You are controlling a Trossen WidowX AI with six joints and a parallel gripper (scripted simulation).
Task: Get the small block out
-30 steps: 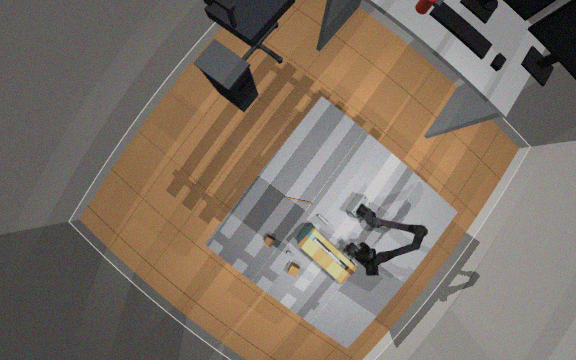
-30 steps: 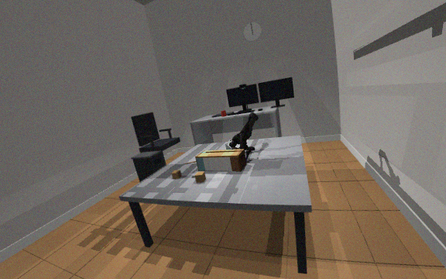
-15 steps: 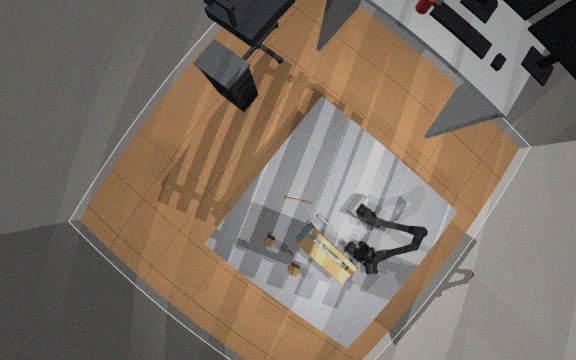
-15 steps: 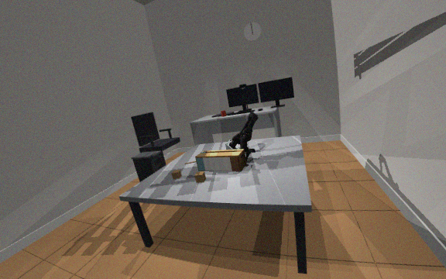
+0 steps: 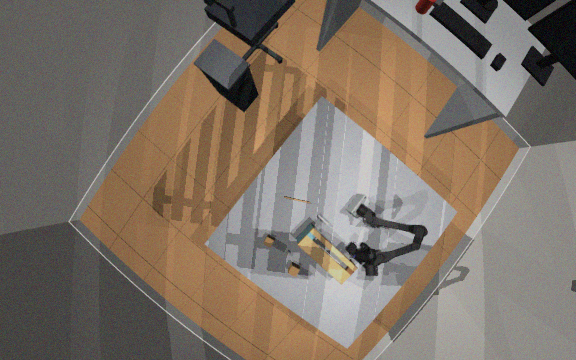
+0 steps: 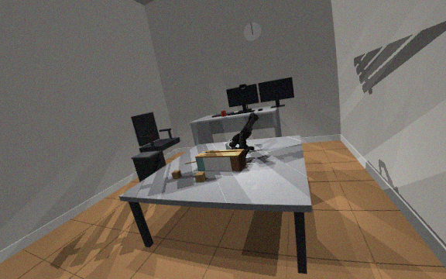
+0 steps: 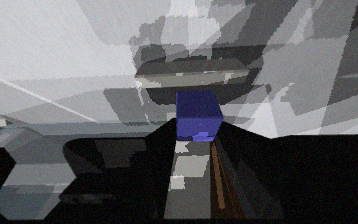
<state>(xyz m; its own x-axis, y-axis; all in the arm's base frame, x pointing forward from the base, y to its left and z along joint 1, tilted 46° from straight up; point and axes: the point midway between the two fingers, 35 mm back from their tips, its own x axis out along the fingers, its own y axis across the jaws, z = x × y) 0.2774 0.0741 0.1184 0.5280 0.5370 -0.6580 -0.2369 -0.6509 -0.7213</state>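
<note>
The blue block is 20 mm behind my gripper tip and 10 mm above it. Also, from my gripper tip: thin tan stick: 130 mm behind, 500 mm to the right, 30 mm below; box: 30 mm ahead, 160 mm to the right, 30 mm above.
</note>
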